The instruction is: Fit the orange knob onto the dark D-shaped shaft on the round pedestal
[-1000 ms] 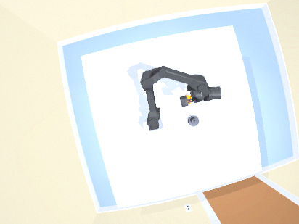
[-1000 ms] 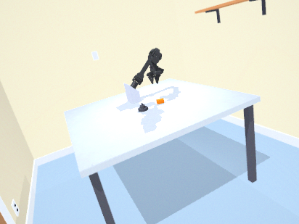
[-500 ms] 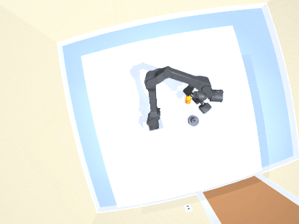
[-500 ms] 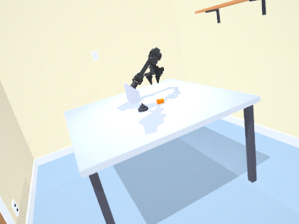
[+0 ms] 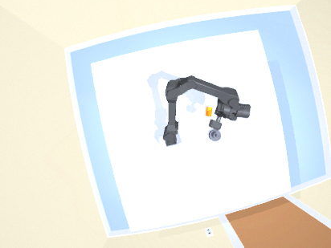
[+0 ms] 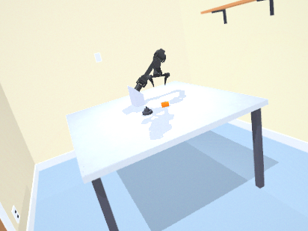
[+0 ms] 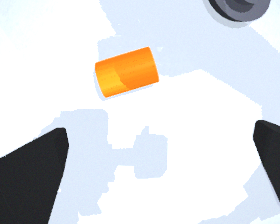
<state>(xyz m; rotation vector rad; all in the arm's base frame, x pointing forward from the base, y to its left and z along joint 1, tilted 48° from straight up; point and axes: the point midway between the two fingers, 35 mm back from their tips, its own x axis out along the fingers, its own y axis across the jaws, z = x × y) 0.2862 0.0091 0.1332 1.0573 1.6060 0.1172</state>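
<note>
The orange knob lies 16 cm below my gripper tip, 1 cm to the left of it and 1 cm ahead of it. The rest, counted from my gripper tip: pedestal: 16 cm to the right, 15 cm below, 2 cm ahead.
</note>
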